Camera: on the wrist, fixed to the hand. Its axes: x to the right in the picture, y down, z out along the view.
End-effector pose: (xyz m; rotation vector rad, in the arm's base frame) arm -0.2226 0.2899 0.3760 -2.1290 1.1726 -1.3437
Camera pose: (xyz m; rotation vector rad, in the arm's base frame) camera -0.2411 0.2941 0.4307 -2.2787 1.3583 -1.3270
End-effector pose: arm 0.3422 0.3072 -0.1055 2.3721 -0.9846 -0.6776
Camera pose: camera 0.3983 0.3189 -0.0972 2.2093 -0.8261 -0.7084
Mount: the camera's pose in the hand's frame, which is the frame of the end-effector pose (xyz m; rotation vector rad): 0.0239 -0.0307 -0.0429 -0.2096 0.0363 -0.0259
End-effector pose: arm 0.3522 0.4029 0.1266 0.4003 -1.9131 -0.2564
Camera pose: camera 0.3889 0.3658 0.1517 0.2874 -1.8251 -0.4593
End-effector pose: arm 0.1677 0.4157 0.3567 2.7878 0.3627 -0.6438
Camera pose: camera 0.1963 0.4617 0.3772 2.6017 0.4470 -0.5285
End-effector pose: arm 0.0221 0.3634 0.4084 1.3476 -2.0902 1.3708
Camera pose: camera 0.0253 0.3832 0.4627 1.2501 -2.1171 1.1212
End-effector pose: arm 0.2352 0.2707 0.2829 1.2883 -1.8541 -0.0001
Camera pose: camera 0.2835 0.2570 0.3117 1.1590 -1.7557 -0.1792
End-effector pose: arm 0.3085 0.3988 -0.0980 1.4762 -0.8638 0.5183
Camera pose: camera 0.3545 0.4338 -0.0945 1.2814 -0.8431 0.4207
